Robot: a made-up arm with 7 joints. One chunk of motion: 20 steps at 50 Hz.
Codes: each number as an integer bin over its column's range. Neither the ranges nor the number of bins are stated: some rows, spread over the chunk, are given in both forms.
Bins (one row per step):
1: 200 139 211 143 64 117
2: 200 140 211 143 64 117
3: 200 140 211 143 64 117
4: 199 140 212 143 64 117
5: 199 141 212 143 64 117
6: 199 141 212 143 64 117
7: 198 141 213 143 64 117
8: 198 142 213 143 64 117
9: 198 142 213 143 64 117
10: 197 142 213 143 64 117
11: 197 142 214 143 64 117
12: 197 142 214 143 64 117
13: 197 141 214 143 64 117
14: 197 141 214 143 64 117
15: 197 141 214 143 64 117
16: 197 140 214 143 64 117
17: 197 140 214 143 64 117
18: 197 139 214 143 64 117
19: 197 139 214 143 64 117
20: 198 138 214 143 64 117
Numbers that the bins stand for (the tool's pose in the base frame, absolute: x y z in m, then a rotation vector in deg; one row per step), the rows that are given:
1: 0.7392 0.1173 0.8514 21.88 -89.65 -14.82
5: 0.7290 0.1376 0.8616 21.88 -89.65 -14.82
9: 0.7188 0.1478 0.8718 21.88 -89.65 -14.82
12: 0.7086 0.1478 0.8820 21.88 -89.65 -14.82
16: 0.7086 0.1275 0.8820 21.88 -89.65 -14.82
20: 0.7188 0.1071 0.8820 21.88 -89.65 -14.82
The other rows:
2: 0.7392 0.1275 0.8514 21.88 -89.65 -14.82
3: 0.7392 0.1275 0.8514 21.88 -89.65 -14.82
4: 0.7290 0.1275 0.8616 21.88 -89.65 -14.82
6: 0.7290 0.1376 0.8616 21.88 -89.65 -14.82
7: 0.7188 0.1376 0.8718 21.88 -89.65 -14.82
8: 0.7188 0.1478 0.8718 21.88 -89.65 -14.82
10: 0.7086 0.1478 0.8718 21.88 -89.65 -14.82
11: 0.7086 0.1478 0.8820 21.88 -89.65 -14.82
13: 0.7086 0.1376 0.8820 21.88 -89.65 -14.82
14: 0.7086 0.1376 0.8820 21.88 -89.65 -14.82
15: 0.7086 0.1376 0.8820 21.88 -89.65 -14.82
17: 0.7086 0.1275 0.8820 21.88 -89.65 -14.82
18: 0.7086 0.1173 0.8820 21.88 -89.65 -14.82
19: 0.7086 0.1173 0.8820 21.88 -89.65 -14.82

